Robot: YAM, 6 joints.
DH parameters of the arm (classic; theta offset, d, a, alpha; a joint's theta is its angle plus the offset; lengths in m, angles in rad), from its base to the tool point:
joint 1: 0 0.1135 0.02 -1.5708
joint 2: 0 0 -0.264 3.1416
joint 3: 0.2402 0 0.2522 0
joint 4: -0.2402 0 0.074 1.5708
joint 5: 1.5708 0 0 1.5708
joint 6: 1.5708 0.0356 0 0
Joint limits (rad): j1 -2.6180..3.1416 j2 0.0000..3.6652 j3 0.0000..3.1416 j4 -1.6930..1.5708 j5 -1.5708..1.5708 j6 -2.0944..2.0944
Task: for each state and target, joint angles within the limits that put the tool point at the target. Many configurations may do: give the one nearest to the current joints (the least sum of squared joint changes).
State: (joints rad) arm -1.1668 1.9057 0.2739 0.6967 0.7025 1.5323
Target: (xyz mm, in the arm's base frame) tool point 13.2 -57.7 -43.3
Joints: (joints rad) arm -1.0447 2.5561 0.1139 0.5348 0.5157 1.5323
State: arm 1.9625 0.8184 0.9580 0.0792 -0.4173 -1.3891
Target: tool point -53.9 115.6 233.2
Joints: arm 1.8875 0.4176 0.3672 -0.2849 -0.4416 -1.3891
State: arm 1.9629 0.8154 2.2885 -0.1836 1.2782 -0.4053
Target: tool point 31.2 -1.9 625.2
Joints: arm 1.8167 0.8938 1.9571 -0.3284 0.9918 -0.4053
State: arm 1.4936 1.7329 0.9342 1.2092 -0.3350 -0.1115
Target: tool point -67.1 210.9 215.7
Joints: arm 1.8107 1.2815 0.2349 1.3447 -0.4368 -0.1115
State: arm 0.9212 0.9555 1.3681 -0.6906 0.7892 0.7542
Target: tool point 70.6 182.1 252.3
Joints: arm 1.3200 1.0832 0.8262 -0.8472 0.7094 0.7542
